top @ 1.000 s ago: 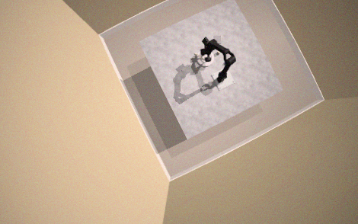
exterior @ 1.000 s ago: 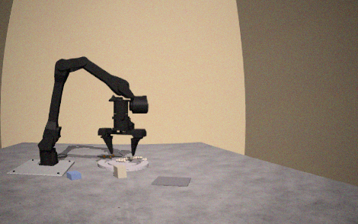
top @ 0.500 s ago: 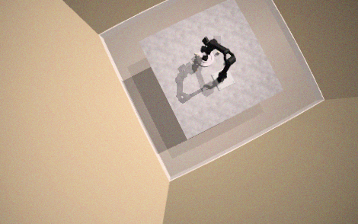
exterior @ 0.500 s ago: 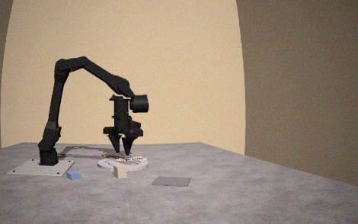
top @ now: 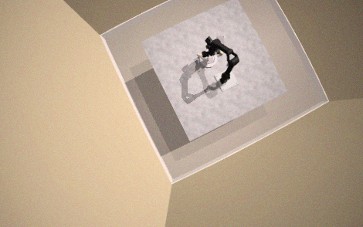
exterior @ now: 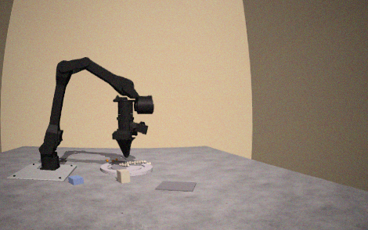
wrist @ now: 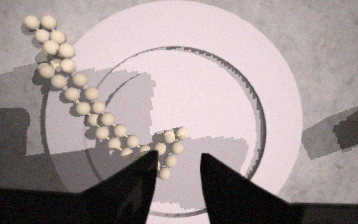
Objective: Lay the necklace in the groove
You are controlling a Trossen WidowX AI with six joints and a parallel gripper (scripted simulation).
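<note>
The round bead board lies 1 cm behind my gripper tip and 4 cm below it. The rest, counted from my gripper tip: flat grey plate 15 cm ahead, 22 cm to the right, 5 cm below; cream cube 1 cm behind, 16 cm to the right, 3 cm below; blue block 15 cm behind, 20 cm to the right, 4 cm below.
</note>
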